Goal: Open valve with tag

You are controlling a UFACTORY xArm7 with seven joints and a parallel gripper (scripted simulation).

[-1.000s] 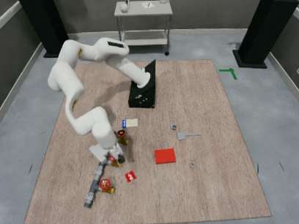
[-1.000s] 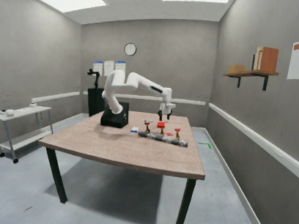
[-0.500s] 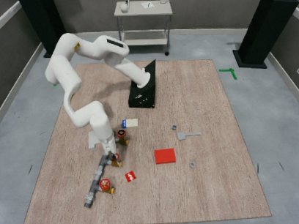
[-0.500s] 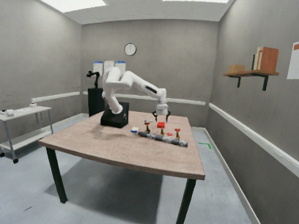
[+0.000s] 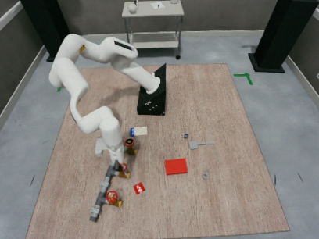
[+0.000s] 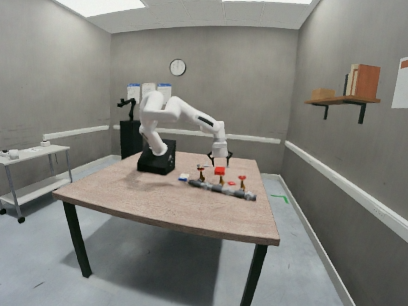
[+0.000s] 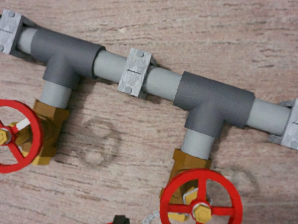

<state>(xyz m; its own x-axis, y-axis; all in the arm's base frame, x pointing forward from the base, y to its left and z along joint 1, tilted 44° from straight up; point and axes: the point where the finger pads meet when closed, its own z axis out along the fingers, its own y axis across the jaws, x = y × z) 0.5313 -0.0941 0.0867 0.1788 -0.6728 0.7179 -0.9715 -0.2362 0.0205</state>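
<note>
Right now my hand is 7 cm short of the red square tag, 8 cm to the right of it and 16 cm above it. The rest, counted from my hand: grey key-shaped tool (20 cm behind, 43 cm to the left, 16 cm below); then white card (28 cm behind, 4 cm to the left, 16 cm below); then red block (5 cm behind, 29 cm to the left, 15 cm below).
</note>
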